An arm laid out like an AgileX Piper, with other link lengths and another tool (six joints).
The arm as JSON. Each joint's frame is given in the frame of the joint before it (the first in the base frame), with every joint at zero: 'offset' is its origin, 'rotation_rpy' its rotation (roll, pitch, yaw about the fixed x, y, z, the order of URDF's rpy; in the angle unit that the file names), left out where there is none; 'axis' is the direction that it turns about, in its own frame. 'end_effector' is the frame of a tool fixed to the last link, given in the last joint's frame.
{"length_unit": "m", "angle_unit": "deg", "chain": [
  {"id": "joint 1", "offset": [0.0, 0.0, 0.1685], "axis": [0.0, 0.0, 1.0]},
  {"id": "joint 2", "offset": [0.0, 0.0, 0.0], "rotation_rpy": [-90.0, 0.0, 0.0], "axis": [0.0, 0.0, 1.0]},
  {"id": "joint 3", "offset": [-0.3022, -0.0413, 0.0], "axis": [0.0, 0.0, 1.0]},
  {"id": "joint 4", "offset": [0.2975, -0.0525, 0.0], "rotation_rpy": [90.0, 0.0, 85.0], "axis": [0.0, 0.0, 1.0]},
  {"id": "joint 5", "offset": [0.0, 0.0, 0.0], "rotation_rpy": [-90.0, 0.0, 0.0], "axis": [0.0, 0.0, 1.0]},
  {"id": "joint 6", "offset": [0.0, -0.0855, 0.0], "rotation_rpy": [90.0, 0.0, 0.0], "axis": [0.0, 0.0, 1.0]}
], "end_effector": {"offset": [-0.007, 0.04, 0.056], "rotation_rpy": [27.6, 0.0, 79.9]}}
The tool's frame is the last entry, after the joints.
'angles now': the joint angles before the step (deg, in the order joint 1, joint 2, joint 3, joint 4, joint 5, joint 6). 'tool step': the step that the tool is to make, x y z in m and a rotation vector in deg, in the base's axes. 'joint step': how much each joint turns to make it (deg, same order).
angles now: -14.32, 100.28, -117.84, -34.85, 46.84, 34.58
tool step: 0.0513, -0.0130, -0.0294, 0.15, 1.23, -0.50
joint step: 0.20, 10.62, -9.75, -0.66, 0.63, 0.37
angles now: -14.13, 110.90, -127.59, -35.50, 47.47, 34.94
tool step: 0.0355, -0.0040, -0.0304, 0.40, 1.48, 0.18
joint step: 0.55, 7.54, -6.46, -0.13, 0.57, 0.04
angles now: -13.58, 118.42, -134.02, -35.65, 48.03, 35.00
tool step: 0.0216, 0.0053, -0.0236, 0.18, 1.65, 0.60
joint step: 1.08, 4.40, -3.32, -0.33, 0.69, -0.03
